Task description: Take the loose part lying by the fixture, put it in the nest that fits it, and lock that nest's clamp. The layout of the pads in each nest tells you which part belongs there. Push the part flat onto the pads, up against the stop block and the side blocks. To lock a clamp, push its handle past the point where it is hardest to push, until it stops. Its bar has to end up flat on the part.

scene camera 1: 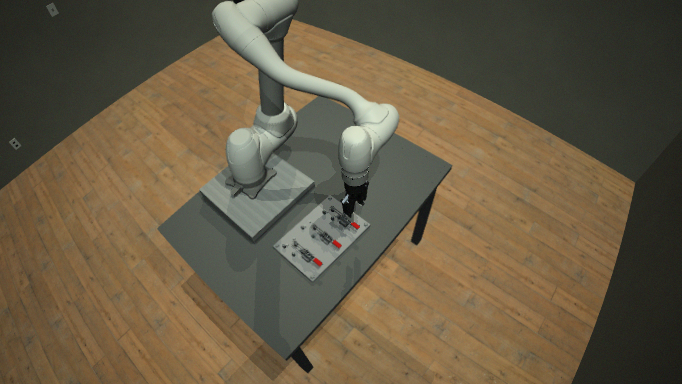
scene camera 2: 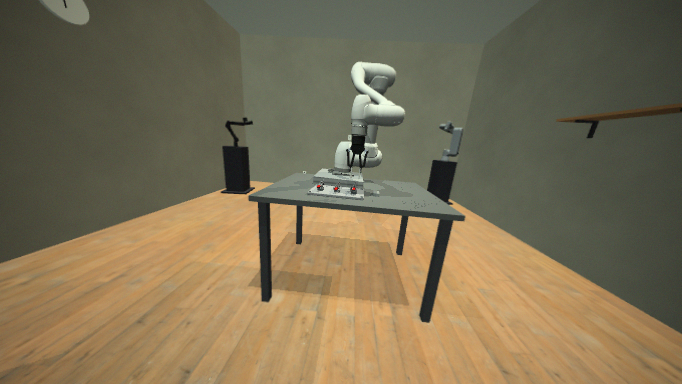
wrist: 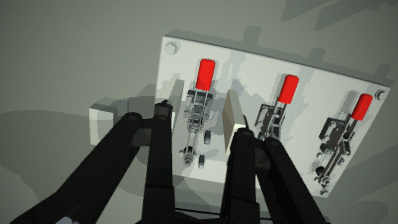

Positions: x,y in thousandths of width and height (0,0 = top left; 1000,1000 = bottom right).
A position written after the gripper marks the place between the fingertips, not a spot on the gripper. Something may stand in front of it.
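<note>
The gripper (wrist: 511,435) shows in the wrist view, together with a clamp (wrist: 481,422) and a loose part (wrist: 258,525). A fixture plate (scene camera 1: 480,660) is part of the scene as well, and the wrist view too shows the fixture plate (wrist: 649,355).
</note>
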